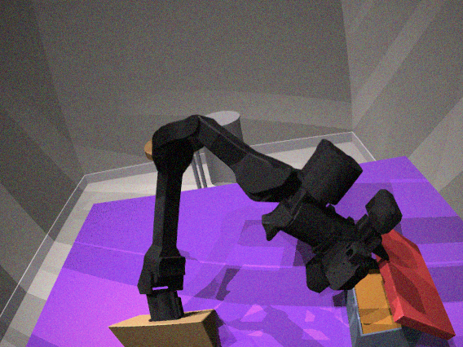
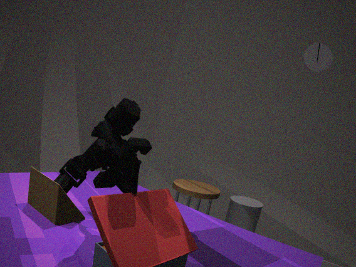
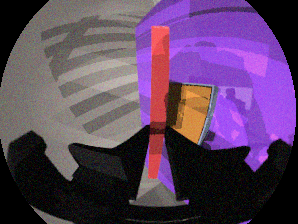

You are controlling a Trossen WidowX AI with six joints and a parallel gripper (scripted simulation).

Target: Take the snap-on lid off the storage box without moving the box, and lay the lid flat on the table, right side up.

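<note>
Now: gripper tip 6 cm short of the red lid, 1 cm to the left of it and 5 cm above it. Round my gripper tip: storage box: 4 cm ahead, 3 cm to the left, 18 cm below.
</note>
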